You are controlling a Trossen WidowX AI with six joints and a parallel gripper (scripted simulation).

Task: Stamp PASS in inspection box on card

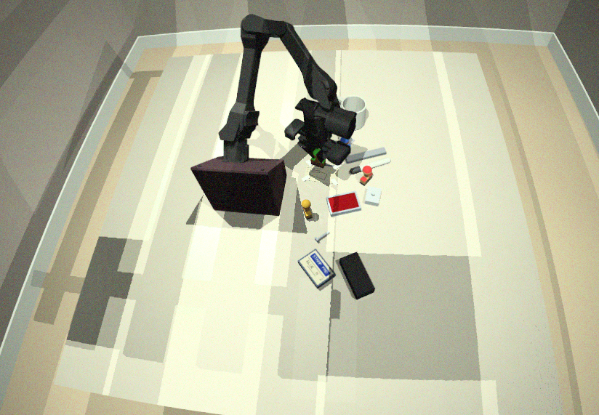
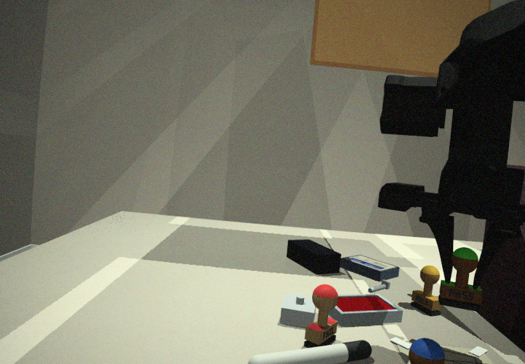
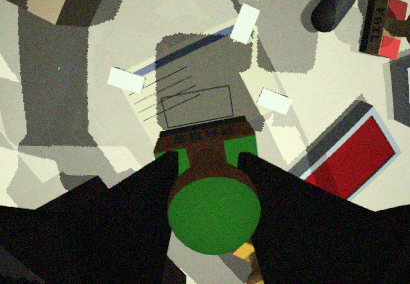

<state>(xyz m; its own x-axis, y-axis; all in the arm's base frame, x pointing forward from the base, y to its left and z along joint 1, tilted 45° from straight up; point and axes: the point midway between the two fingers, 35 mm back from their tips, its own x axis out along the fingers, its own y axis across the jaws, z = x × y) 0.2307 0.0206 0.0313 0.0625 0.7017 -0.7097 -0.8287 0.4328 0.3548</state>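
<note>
Now: the white card 8 cm below my gripper tip, 1 cm to the left of it and 1 cm ahead of it. From my gripper tip the other things lie so: green-knobbed stamp (right at my gripper tip); cardboard cube (12 cm to the left, 6 cm below, 2 cm behind); blue-knobbed stamp (10 cm to the left, 8 cm ahead, 6 cm below).
</note>
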